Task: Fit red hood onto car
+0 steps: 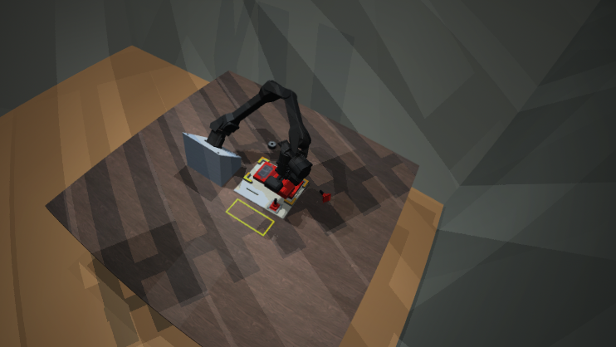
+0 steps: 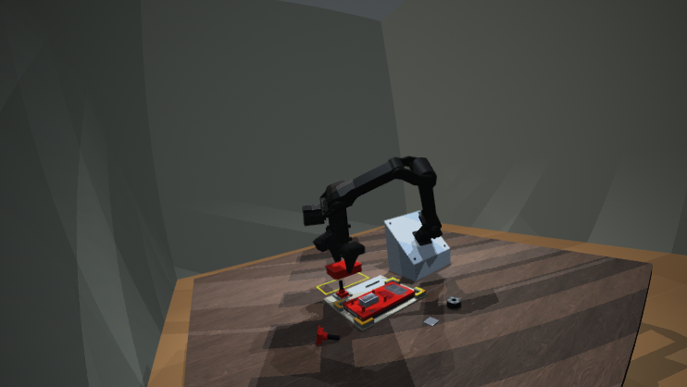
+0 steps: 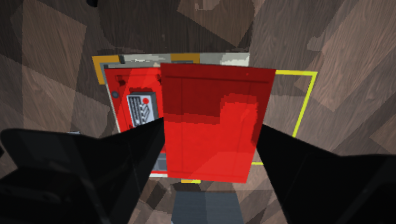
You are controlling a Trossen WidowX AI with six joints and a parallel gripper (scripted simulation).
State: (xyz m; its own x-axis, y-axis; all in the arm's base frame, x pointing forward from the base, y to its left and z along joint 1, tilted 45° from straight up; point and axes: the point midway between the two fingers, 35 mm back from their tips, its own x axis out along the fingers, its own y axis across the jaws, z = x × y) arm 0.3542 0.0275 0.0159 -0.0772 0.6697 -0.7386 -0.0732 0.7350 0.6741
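Right now the grey engine block is 30 mm behind my gripper tip, 100 mm to the left of it and 90 mm below it. Round my gripper tip: black ring (230 mm behind, 240 mm to the left, 100 mm below); red hood (10 mm above).
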